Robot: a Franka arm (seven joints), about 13 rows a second.
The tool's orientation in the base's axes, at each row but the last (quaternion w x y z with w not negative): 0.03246 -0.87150 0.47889 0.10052; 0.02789 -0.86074 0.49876 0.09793; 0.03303 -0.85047 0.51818 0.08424; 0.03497 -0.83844 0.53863 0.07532; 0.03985 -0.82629 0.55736 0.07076; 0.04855 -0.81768 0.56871 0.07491; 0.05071 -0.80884 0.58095 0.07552; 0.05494 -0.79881 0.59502 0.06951
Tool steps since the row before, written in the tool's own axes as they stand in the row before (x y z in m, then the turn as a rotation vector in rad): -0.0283 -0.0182 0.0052 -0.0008 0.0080 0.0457; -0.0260 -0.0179 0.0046 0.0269 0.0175 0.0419; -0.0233 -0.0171 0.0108 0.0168 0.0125 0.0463; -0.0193 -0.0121 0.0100 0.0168 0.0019 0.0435; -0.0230 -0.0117 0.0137 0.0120 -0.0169 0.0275; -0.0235 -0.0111 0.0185 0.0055 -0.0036 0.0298; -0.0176 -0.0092 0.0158 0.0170 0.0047 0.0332; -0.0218 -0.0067 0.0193 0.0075 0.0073 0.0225
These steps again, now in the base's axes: -0.0002 0.0340 0.0000 -0.0137 0.0033 -0.0442; 0.0023 0.0318 -0.0003 -0.0080 -0.0256 -0.0454; 0.0035 0.0298 -0.0070 -0.0086 -0.0138 -0.0481; 0.0022 0.0238 -0.0070 0.0013 -0.0098 -0.0456; 0.0014 0.0274 -0.0100 0.0181 -0.0007 -0.0293; 0.0011 0.0286 -0.0141 0.0032 0.0011 -0.0303; 0.0022 0.0220 -0.0124 -0.0012 -0.0117 -0.0357; -0.0006 0.0258 -0.0151 -0.0059 -0.0053 -0.0235
